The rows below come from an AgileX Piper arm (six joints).
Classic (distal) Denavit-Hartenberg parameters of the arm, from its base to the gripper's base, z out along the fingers. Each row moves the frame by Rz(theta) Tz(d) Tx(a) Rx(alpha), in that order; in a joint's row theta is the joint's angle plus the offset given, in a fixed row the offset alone. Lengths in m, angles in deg.
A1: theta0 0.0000; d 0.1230; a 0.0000; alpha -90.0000
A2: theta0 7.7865; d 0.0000; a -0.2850; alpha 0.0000
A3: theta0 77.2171; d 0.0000; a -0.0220; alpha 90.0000
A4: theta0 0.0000; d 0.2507; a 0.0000; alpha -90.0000
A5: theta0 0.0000; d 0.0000; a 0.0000; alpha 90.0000
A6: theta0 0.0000; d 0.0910; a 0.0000; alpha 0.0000
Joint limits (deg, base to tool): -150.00..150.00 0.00..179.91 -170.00..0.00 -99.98..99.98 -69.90..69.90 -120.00..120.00
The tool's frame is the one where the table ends.
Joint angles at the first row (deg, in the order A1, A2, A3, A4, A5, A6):
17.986, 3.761, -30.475, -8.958, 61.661, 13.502
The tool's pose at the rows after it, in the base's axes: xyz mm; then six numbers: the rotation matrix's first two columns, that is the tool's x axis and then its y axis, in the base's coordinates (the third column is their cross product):
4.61 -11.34 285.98 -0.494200 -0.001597 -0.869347 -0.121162 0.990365 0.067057
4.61 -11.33 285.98 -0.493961 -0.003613 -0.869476 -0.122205 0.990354 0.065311
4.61 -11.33 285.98 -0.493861 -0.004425 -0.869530 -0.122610 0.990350 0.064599
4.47 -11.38 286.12 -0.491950 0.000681 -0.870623 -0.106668 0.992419 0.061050
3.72 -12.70 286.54 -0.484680 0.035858 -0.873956 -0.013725 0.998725 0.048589
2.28 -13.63 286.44 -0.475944 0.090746 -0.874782 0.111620 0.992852 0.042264
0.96 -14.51 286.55 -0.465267 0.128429 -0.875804 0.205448 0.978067 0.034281
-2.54 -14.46 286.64 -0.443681 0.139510 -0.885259 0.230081 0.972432 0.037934
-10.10 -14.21 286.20 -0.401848 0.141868 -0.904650 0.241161 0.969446 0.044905
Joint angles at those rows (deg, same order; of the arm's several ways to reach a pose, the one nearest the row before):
17.989, 3.761, -30.474, -8.773, 61.603, 12.969
17.985, 3.761, -30.474, -8.766, 61.601, 12.847
17.986, 3.761, -30.474, -8.766, 61.601, 12.800
16.923, 3.762, -30.475, -8.766, 61.503, 12.554
11.862, 3.761, -30.476, -9.514, 61.304, 12.426
4.874, 3.762, -30.424, -9.942, 61.255, 12.425
-0.305, 3.760, -30.424, -10.474, 61.257, 12.410
-1.791, 2.649, -30.425, -10.501, 61.189, 12.413
-2.532, 0.037, -30.384, -10.582, 61.188, 12.361

